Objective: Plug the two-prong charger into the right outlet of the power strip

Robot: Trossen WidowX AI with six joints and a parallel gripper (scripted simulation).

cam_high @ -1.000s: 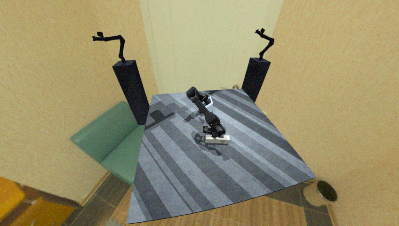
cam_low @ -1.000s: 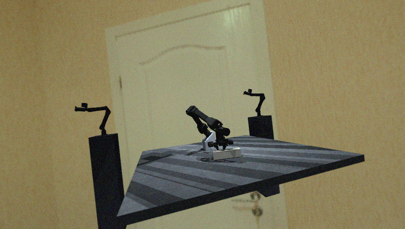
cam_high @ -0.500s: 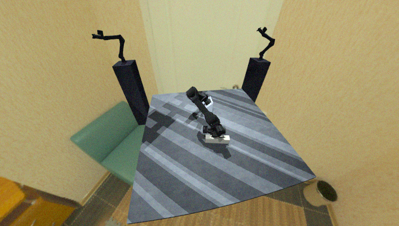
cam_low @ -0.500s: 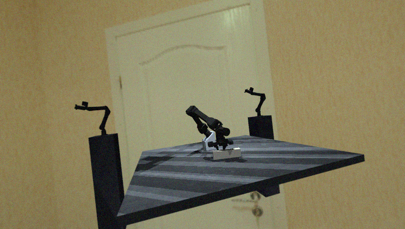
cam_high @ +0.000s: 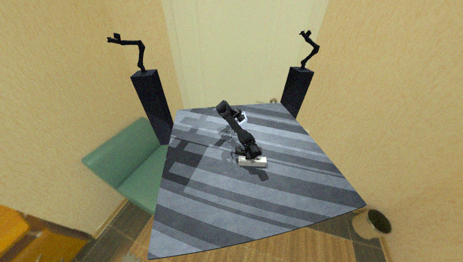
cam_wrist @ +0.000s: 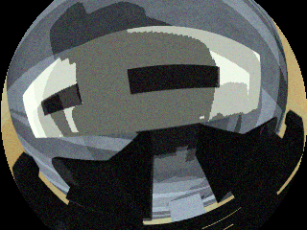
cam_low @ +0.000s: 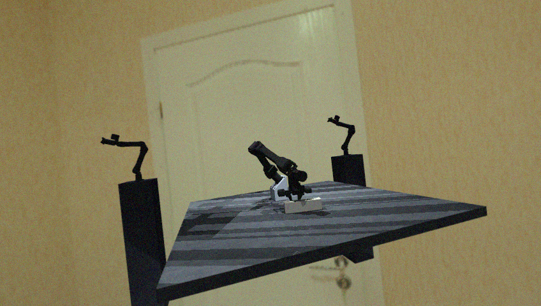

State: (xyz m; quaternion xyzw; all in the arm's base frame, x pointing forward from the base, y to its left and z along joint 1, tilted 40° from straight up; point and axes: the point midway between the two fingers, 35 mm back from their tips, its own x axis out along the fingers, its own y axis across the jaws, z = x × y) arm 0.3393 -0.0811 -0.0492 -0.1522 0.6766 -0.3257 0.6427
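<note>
My gripper tip is now 20 mm short of the black two-prong charger and 10 mm below it.
</note>
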